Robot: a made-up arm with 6 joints.
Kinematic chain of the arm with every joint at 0, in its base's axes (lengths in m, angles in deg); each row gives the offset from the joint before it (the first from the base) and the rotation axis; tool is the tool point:
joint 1: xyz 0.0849 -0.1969 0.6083 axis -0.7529 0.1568 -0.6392
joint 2: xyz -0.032 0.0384 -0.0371 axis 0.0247 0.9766 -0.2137
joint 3: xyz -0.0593 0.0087 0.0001 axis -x
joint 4: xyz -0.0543 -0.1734 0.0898 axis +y
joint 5: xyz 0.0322 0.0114 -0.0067 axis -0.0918 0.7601 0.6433
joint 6: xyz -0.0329 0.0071 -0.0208 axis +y
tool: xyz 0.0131 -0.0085 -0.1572
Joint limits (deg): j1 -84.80..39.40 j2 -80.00..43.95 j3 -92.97..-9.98 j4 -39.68..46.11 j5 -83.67..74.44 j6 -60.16..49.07
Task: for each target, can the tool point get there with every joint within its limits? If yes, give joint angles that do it. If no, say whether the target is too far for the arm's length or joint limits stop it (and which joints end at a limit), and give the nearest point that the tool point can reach.
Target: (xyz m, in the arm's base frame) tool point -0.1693 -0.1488 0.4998
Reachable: yes | joints -17.63 31.87 -55.82 10.49 -20.22 23.15
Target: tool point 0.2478 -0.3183 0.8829
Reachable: no: joint limits stop it (at a limit: joint 1, joint 2, joint 4, joint 5) | nearest point 0.1598 -0.3279 0.7320 | short by 0.175 m
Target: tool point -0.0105 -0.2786 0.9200
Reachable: no: joint limits stop it (at a limit: joint 1, joint 2, joint 3, joint 4, joint 5, joint 6) | nearest point -0.0818 -0.2736 0.8937 | short by 0.076 m
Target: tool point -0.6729 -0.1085 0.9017
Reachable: no: too far | nearest point -0.2863 -0.1709 0.7050 | short by 0.438 m
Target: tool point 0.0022 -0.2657 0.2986
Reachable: yes | joints 2.83 -42.65 -52.45 19.35 17.89 15.37
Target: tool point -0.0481 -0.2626 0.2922
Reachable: yes | joints -58.71 -14.24 -31.36 14.60 21.74 38.86
